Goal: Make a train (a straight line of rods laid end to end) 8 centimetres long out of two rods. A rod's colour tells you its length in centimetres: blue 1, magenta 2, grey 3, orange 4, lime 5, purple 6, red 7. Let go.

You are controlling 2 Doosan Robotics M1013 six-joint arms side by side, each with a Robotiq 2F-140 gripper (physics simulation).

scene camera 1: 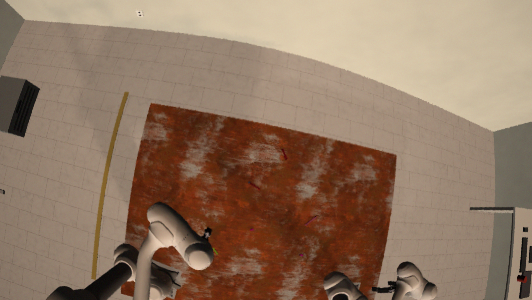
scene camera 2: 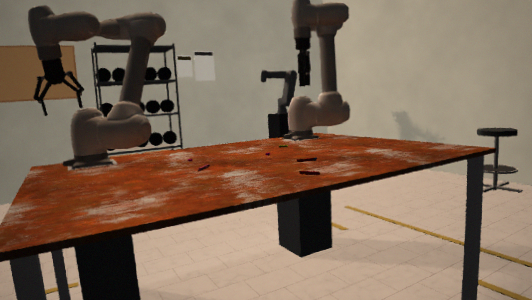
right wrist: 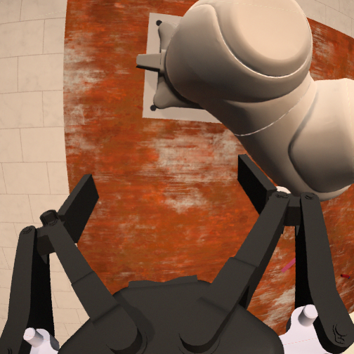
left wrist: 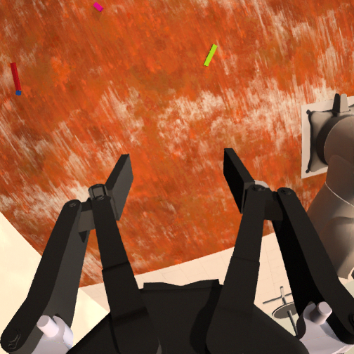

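Pixels of known places: left gripper, fingertip midpoint: [scene camera 2: 304,85]; right gripper, fingertip midpoint: [scene camera 1: 380,285] [scene camera 2: 63,111]; left arm's base, origin of the base link: [scene camera 2: 300,138]; right arm's base, origin of the base link: [scene camera 2: 92,164].
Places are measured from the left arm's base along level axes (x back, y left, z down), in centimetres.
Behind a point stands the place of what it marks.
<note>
A red rod [scene camera 1: 254,185] {x -79.3, y -37.5, z -1.0 cm} [scene camera 2: 307,160] {x -79.6, y -37.4, z -0.3 cm} [left wrist: 16,77] lies on the table. A blue rod [left wrist: 18,93] sits at its lower end in the left wrist view, seemingly touching; it is too small to tell whether they line up exactly. A second red rod [scene camera 1: 284,154] {x -103.3, y -49.1, z -0.9 cm} [scene camera 2: 309,173] {x -103.9, y -49.5, z -0.4 cm} lies apart, farther from the arms. My left gripper [scene camera 1: 208,232] {x -42.6, y -17.8, z -32.4 cm} [scene camera 2: 304,84] {x -42.6, y -17.8, z -32.4 cm} [left wrist: 177,163] is open and empty, high above the table, away from the red and blue rods. My right gripper [scene camera 2: 63,110] {x -37.1, y -132.4, z -26.8 cm} [right wrist: 165,176] is open and empty, raised beyond the table's edge on its own side.
A lime rod [scene camera 1: 215,251] {x -32.0, y -27.4, z -1.0 cm} [scene camera 2: 283,146] {x -32.6, y -27.2, z -0.5 cm} [left wrist: 210,55] lies near the left arm's base. A magenta rod [scene camera 1: 251,229] {x -52.8, y -44.1, z -0.9 cm} [scene camera 2: 267,154] {x -53.4, y -45.0, z -0.4 cm} [left wrist: 98,7], a purple rod [scene camera 1: 311,220] {x -68.9, y -79.0, z -0.9 cm} [scene camera 2: 203,167] {x -69.2, y -79.1, z -0.7 cm} and a small pinkish rod [scene camera 1: 301,255] {x -44.6, y -80.3, z -1.2 cm} [scene camera 2: 190,160] {x -45.3, y -80.3, z -0.4 cm} lie apart on the table [scene camera 2: 150,200] {x -108.2, y -102.4, z 0.0 cm}.
</note>
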